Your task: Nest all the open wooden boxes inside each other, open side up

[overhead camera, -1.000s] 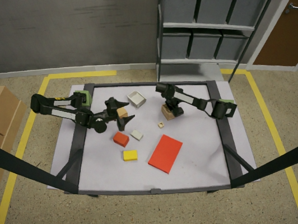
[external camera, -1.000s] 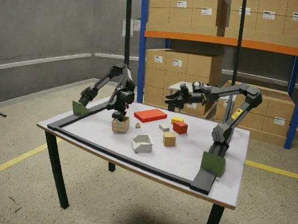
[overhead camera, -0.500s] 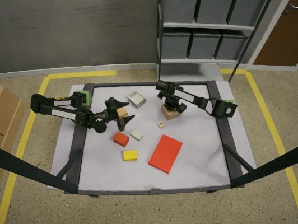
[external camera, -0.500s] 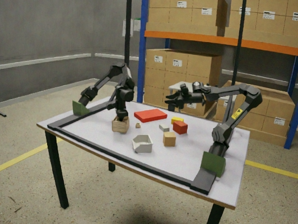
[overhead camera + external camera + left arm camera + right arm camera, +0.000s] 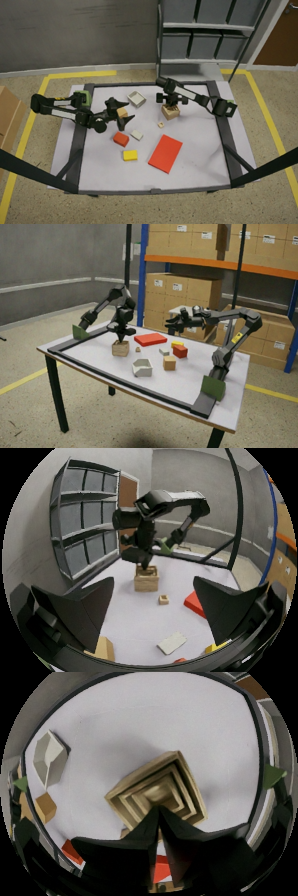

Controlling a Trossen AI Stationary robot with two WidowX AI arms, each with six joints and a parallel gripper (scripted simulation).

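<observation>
The tiny wooden box is 10 cm below my right hand, 10 cm behind it and 5 cm to the left of it. Also, from my right hand: grey block 19 cm to the left, 18 cm behind, 9 cm below; then flat red slab 29 cm behind, 9 cm below, 2 cm to the left; then white open box 22 cm to the left, 8 cm below, 8 cm ahead.
</observation>
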